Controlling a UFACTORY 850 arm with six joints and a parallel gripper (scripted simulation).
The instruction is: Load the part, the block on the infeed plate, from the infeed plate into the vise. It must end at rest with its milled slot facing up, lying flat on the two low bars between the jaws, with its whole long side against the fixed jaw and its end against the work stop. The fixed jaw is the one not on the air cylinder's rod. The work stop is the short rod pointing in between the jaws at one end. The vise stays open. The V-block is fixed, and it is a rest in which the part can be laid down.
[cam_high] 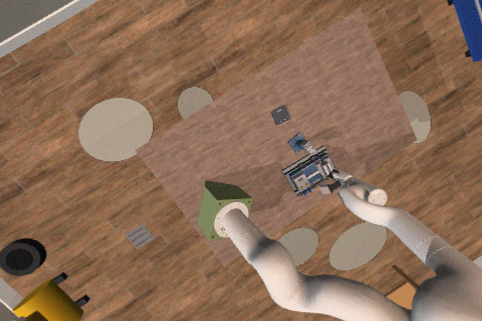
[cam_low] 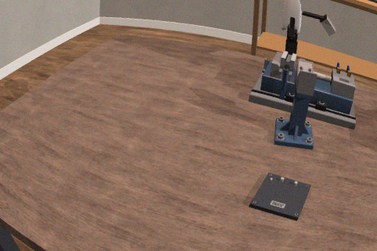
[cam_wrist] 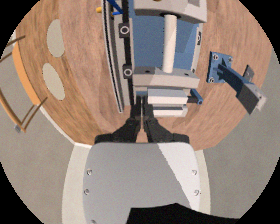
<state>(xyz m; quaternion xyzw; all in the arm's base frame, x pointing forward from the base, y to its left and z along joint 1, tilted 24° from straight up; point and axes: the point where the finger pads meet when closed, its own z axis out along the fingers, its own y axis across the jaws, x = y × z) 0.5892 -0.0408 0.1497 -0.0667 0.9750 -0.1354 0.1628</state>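
Right now the part is 4 cm to the left of my hand and 2 cm below it. The rest, counted from my hand: air cylinder: 17 cm behind, 4 cm below, 2 cm to the left.
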